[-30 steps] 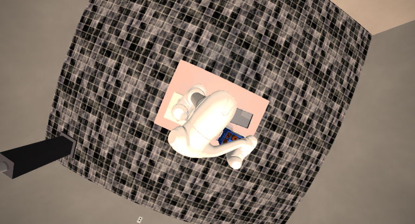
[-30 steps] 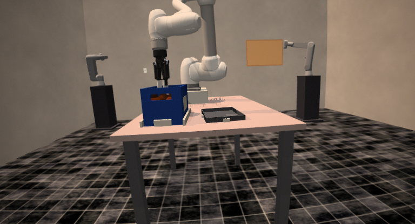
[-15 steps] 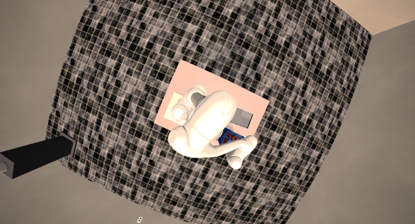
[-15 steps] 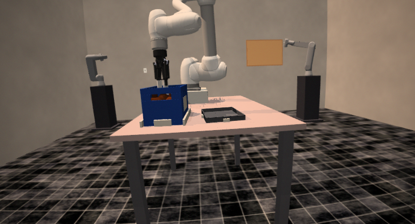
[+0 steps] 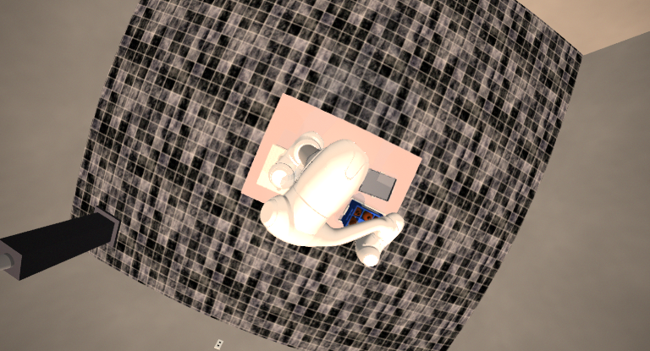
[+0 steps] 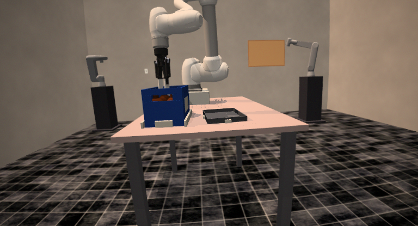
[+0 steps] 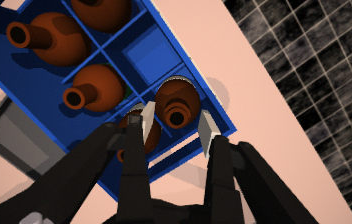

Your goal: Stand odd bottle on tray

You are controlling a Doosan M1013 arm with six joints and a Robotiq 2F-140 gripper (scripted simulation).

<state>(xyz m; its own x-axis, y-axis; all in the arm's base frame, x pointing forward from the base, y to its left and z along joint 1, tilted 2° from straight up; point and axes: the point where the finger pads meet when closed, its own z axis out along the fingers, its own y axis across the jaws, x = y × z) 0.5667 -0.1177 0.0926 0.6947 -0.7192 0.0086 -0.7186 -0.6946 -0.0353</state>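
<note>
Right now the bottle is 100 mm below my hand and 80 mm to the left of it. Round my hand: dark tray 320 mm to the left, 170 mm below, 80 mm ahead; blue crate 100 mm below, 90 mm ahead, 40 mm to the left.
</note>
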